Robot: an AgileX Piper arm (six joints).
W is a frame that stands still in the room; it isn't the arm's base.
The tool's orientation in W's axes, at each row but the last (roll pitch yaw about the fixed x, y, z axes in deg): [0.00 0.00 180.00]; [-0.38 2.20 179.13]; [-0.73 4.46 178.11]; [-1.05 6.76 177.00]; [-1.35 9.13 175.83]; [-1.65 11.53 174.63]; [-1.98 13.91 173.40]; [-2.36 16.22 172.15]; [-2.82 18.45 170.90]
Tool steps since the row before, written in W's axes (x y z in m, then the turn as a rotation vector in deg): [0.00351 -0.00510 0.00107 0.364 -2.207 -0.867]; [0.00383 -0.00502 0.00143 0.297 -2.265 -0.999]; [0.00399 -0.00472 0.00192 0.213 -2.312 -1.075]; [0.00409 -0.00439 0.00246 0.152 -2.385 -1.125]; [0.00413 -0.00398 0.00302 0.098 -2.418 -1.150]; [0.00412 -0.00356 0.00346 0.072 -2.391 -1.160]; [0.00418 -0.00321 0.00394 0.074 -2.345 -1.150]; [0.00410 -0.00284 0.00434 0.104 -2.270 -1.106]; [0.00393 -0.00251 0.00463 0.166 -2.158 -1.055]
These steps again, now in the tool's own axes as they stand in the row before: [-0.00351 0.00510 0.00107 -0.364 2.207 -0.867]; [-0.00396 0.00495 0.00131 -0.293 2.267 -0.996]; [-0.00428 0.00457 0.00165 -0.205 2.317 -1.065]; [-0.00457 0.00413 0.00201 -0.142 2.394 -1.106]; [-0.00483 0.00361 0.00237 -0.088 2.432 -1.122]; [-0.00504 0.00309 0.00259 -0.058 2.407 -1.127]; [-0.00534 0.00261 0.00283 -0.057 2.361 -1.118]; [-0.00548 0.00213 0.00301 -0.088 2.281 -1.084]; [-0.00552 0.00171 0.00313 -0.145 2.159 -1.056]
